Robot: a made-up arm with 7 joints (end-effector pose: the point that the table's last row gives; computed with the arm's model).
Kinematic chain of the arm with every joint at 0, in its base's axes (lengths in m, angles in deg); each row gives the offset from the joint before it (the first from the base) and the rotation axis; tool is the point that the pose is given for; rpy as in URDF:
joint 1: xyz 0 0 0.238 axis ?
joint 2: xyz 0 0 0 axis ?
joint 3: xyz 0 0 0.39 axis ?
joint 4: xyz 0.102 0 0 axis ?
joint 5: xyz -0.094 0 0.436 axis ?
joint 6: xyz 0 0 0 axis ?
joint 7: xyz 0.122 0 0 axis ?
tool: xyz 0 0 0 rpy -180 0 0
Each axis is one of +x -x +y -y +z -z.
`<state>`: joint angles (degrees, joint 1 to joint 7).
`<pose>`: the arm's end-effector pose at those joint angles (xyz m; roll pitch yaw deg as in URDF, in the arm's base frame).
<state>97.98 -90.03 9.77 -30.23 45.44 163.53 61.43</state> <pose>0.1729 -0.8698 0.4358 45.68 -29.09 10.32</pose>
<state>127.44 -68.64 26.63 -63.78 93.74 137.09 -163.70</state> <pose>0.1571 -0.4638 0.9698 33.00 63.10 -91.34</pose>
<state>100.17 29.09 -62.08 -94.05 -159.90 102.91 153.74</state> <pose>0.4851 0.5759 0.4498 20.16 -23.24 -177.06</pose>
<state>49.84 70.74 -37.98 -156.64 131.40 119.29 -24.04</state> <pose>0.2028 -0.1647 -0.0376 -178.54 7.50 -87.13</pose>
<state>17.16 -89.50 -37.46 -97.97 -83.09 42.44 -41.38</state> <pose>-0.2455 -0.5491 0.6847 175.29 -1.47 -20.97</pose>
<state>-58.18 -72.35 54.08 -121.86 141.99 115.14 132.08</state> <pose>0.3791 0.2662 0.6393 76.65 64.98 131.46</pose>
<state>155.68 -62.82 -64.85 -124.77 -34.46 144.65 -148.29</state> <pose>0.2893 0.4574 0.6294 125.79 30.37 -129.63</pose>
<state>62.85 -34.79 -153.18 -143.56 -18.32 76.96 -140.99</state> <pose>0.0284 -0.4083 -0.0250 -81.48 -63.46 7.35</pose>
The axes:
joint 1: +z
joint 2: +y
joint 3: +z
joint 4: -y
joint 5: +z
joint 6: -y
joint 7: -z

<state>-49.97 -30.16 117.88 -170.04 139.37 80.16 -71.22</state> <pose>0.1610 0.2195 0.0400 -101.17 1.93 20.31</pose>
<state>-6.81 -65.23 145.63 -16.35 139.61 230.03 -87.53</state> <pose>-0.6855 0.2182 0.4451 -106.23 -66.52 41.69</pose>
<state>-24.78 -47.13 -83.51 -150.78 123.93 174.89 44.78</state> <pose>-0.1940 -0.2983 0.2017 125.57 34.88 51.35</pose>
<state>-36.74 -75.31 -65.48 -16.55 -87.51 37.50 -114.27</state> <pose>-0.8174 0.3769 0.4471 -160.71 -30.82 -77.92</pose>
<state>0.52 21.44 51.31 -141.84 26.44 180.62 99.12</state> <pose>0.4081 0.3837 0.2631 -169.26 27.62 -76.85</pose>
